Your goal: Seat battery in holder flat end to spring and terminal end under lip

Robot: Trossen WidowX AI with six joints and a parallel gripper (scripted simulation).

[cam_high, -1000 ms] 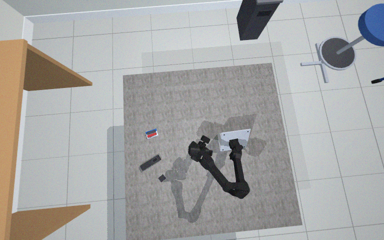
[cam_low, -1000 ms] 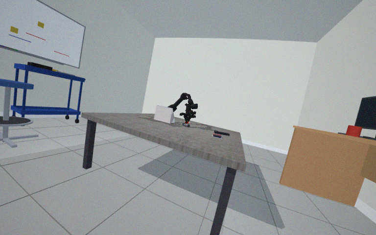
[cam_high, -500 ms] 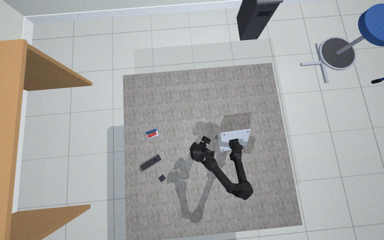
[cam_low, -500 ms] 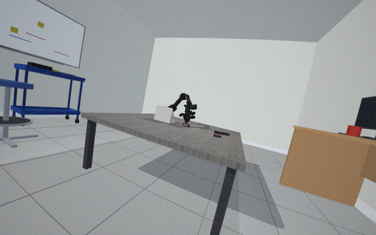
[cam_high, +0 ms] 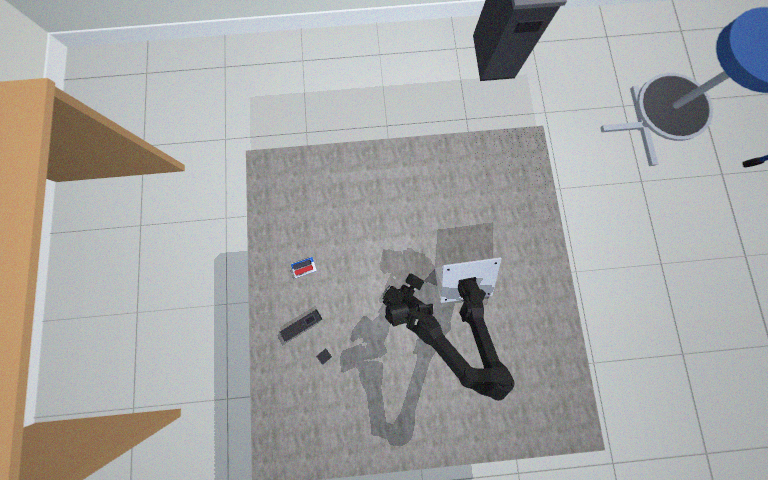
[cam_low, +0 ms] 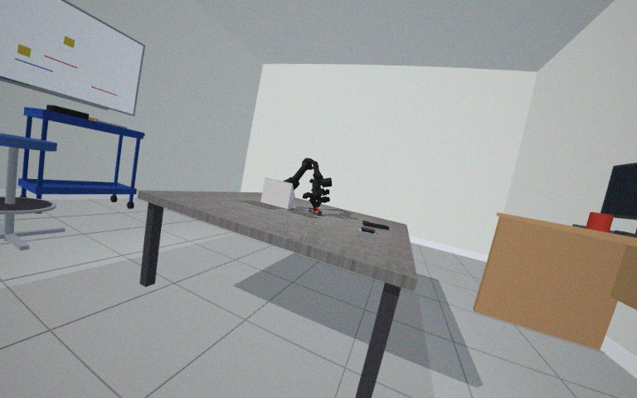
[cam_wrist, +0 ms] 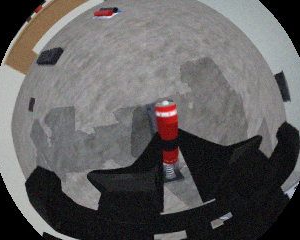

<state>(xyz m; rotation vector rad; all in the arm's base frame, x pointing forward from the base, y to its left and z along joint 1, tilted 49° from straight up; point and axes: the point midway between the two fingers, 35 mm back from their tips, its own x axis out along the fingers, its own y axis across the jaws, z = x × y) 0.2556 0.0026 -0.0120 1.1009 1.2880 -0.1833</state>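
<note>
Right now the red battery is 10 mm above my gripper tip. Also, from my gripper tip: small black block: 320 mm ahead, 190 mm to the left, 30 mm below; long black bar: 390 mm ahead, 60 mm to the left, 10 mm below.
</note>
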